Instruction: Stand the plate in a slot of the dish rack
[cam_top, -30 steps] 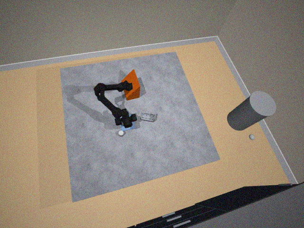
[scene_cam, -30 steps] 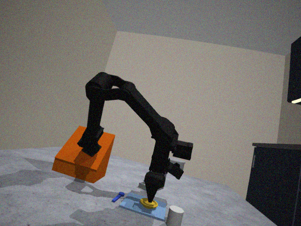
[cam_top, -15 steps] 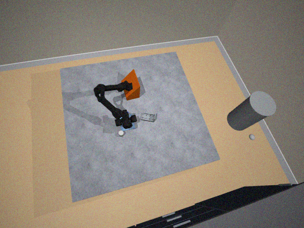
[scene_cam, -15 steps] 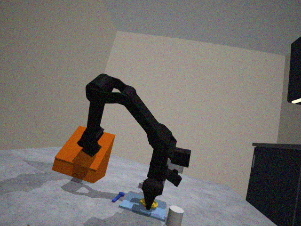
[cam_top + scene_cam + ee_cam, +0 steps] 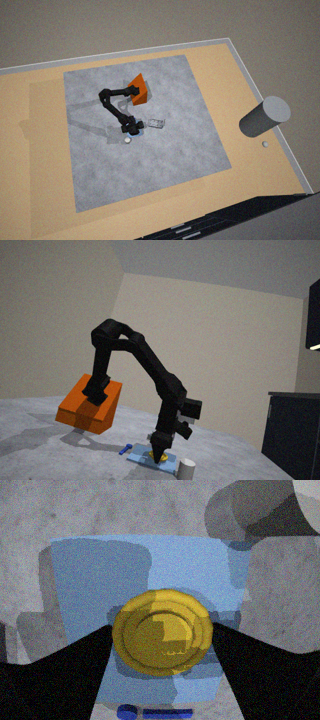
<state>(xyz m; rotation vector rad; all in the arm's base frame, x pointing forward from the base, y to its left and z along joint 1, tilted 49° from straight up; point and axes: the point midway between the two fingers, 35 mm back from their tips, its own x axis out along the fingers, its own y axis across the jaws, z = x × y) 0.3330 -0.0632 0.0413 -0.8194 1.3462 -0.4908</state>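
The grey dish rack is 4 cm behind my gripper tip, 21 cm to the left of it and 2 cm above it. From my gripper tip the other things lie so: blue spoon 11 cm behind; then yellow plate 1 cm above; then white cup 10 cm ahead, 5 cm to the right, 2 cm above.
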